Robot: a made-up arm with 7 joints.
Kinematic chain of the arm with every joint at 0, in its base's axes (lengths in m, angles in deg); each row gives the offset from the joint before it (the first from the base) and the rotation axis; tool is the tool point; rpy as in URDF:
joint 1: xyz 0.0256 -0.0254 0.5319 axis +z
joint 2: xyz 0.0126 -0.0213 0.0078 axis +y
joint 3: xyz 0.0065 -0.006 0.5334 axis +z
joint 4: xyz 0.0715 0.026 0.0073 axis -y
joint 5: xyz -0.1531 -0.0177 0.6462 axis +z
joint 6: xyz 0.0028 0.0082 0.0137 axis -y
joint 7: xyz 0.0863 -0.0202 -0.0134 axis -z
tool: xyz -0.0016 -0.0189 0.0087 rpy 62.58 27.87 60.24
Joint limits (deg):
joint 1: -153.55..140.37
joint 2: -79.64..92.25
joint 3: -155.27..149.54
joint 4: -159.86..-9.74
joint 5: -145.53..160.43
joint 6: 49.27..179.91
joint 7: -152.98..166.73
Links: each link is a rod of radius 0.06 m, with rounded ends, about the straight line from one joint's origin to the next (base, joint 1, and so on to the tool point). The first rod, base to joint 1, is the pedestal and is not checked.
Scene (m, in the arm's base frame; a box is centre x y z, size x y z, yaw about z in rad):
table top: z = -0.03
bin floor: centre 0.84 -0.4 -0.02 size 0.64 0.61 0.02 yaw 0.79
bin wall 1: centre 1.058 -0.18 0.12 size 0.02 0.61 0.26 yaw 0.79
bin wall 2: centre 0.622 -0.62 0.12 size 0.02 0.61 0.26 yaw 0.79
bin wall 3: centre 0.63 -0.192 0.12 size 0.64 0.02 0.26 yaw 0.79
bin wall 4: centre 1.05 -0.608 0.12 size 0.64 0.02 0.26 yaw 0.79
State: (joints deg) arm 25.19 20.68 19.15 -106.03 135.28 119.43 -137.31
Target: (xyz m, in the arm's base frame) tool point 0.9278 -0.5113 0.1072
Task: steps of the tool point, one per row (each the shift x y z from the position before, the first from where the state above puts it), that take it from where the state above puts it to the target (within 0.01 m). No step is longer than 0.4 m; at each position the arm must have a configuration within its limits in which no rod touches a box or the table.
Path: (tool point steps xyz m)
1: 0.2064 -0.3204 -0.0869
2: 0.0590 -0.3808 -0.0838
3: -0.0966 -0.3759 -0.0720
4: 0.0144 -0.0053 -0.1627
5: -0.0144 0.0053 -0.1700

